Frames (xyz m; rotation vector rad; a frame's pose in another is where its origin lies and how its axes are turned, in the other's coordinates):
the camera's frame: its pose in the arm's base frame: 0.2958 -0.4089 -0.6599 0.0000 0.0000 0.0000
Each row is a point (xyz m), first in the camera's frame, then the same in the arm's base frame.
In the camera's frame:
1: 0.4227 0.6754 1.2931
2: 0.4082 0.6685 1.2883
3: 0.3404 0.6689 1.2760
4: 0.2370 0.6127 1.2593
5: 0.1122 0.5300 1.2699
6: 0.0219 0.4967 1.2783
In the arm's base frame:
1: 0.7185 0.2665 0.6332
2: 0.7040 0.2596 0.6284
3: 0.6362 0.2600 0.6161
4: 0.5328 0.2038 0.5994
5: 0.4080 0.1211 0.6100
6: 0.3177 0.0878 0.6184

